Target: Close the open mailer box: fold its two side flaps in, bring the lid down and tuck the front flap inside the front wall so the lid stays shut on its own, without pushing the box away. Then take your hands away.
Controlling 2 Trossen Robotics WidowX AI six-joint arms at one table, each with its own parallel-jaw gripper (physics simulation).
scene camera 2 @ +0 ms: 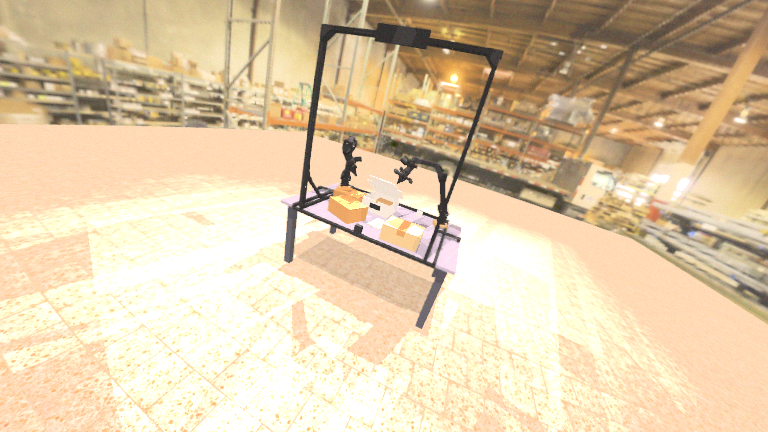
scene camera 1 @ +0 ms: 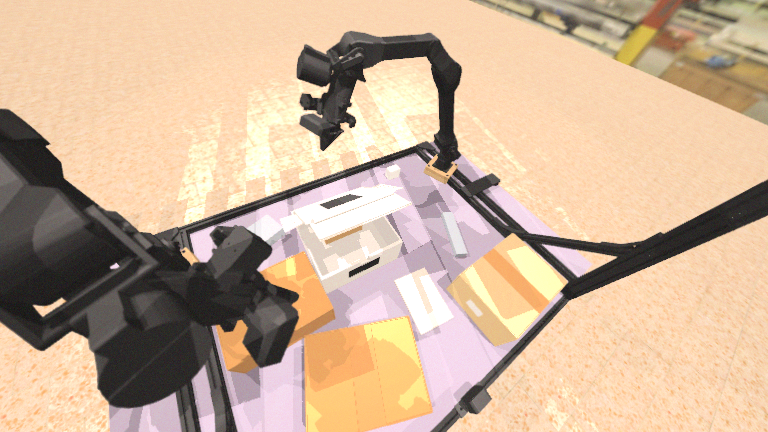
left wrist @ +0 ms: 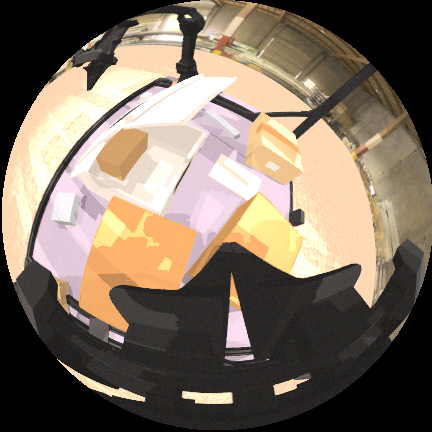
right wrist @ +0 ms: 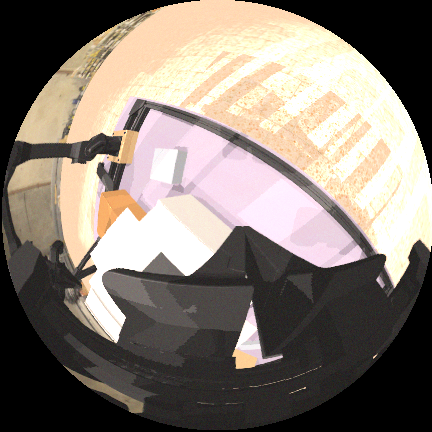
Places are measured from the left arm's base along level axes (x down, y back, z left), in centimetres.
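Pixels of known places: left gripper, fingertip midpoint: (scene camera 2: 356,176) (scene camera 1: 297,296) (left wrist: 228,247) (right wrist: 81,285); right gripper, fingertip midpoint: (scene camera 2: 396,183) (scene camera 1: 322,150) (left wrist: 88,90) (right wrist: 241,232); left arm's base at its link origin: (right wrist: 115,145); right arm's base at its link origin: (scene camera 1: 442,165).
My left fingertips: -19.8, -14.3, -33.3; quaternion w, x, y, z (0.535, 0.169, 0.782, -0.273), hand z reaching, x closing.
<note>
For each thing: its middle in the pictures, then the offset to it from my left fingertips, as dx, dy, dz. Level surfaces: height alone.
- white mailer box at the middle of its body: (right wrist: 191,270) (left wrist: 140,157) (scene camera 1: 346,236) (scene camera 2: 380,204) +19.5, -21.3, +11.3
- purple table at its surface level: dx +24.5
- brown item at the middle of its body: (left wrist: 122,150) (scene camera 1: 338,221) (scene camera 2: 384,204) +21.1, -24.0, +17.3
- orange carton at the middle of its body: (left wrist: 133,272) (scene camera 1: 276,307) (right wrist: 124,232) (scene camera 2: 350,197) +19.8, +3.1, +9.0
- taped tan box at the middle of its body: (scene camera 1: 504,285) (left wrist: 273,145) (scene camera 2: 402,232) +19.4, -39.5, -30.1
- white packet at the middle of its body: (scene camera 1: 422,298) (left wrist: 236,177) (scene camera 2: 378,223) +24.2, -23.6, -15.3
- pale bar at the middle of its body: (scene camera 1: 453,233) (right wrist: 261,343) (left wrist: 221,122) +23.6, -47.8, -10.9
The white mailer box (scene camera 1: 352,257) (scene camera 2: 381,205) (left wrist: 153,177) stands in the middle of the purple table (scene camera 1: 455,351). Its lid (scene camera 1: 357,206) (left wrist: 181,100) (right wrist: 132,241) is up and leans over the back of the box, and the inside is open to view. A brown item (left wrist: 120,153) lies inside. My right gripper (scene camera 1: 326,143) (scene camera 2: 403,174) (right wrist: 241,232) is shut and empty, high above and behind the lid. My left gripper (scene camera 1: 268,356) (left wrist: 228,247) is shut and empty, raised near the table's front left, away from the box.
An orange carton (scene camera 1: 305,300) sits beside the left gripper and a flat orange one (scene camera 1: 365,373) lies in front. A taped tan box (scene camera 1: 507,287), a white packet (scene camera 1: 423,300), a pale bar (scene camera 1: 454,233) and a small white cube (scene camera 1: 392,171) (right wrist: 165,169) lie to the right. A black frame (scene camera 1: 524,343) rims the table.
</note>
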